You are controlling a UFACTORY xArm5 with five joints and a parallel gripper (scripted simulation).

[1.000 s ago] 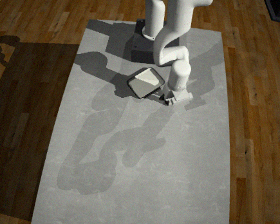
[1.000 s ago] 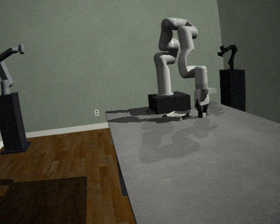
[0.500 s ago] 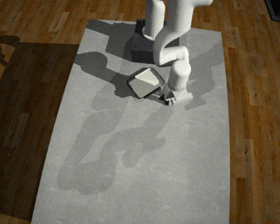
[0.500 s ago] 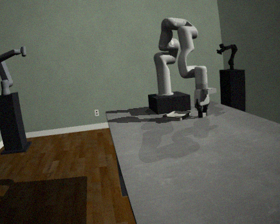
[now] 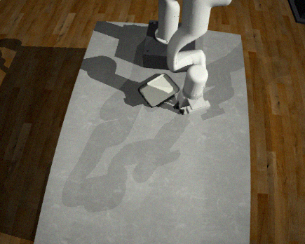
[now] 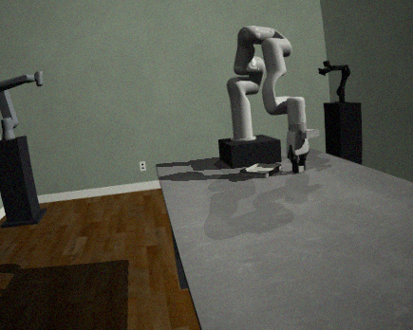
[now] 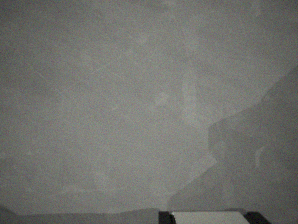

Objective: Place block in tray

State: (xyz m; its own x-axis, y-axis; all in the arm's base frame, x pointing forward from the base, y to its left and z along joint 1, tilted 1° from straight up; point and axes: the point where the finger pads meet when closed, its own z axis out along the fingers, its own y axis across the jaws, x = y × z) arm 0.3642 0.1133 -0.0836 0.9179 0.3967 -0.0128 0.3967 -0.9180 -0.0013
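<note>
Right now my hand is 90 mm past the white tray, 130 mm to the left of it and 10 mm above it. The rest, counted from my hand: white block 10 mm below.
</note>
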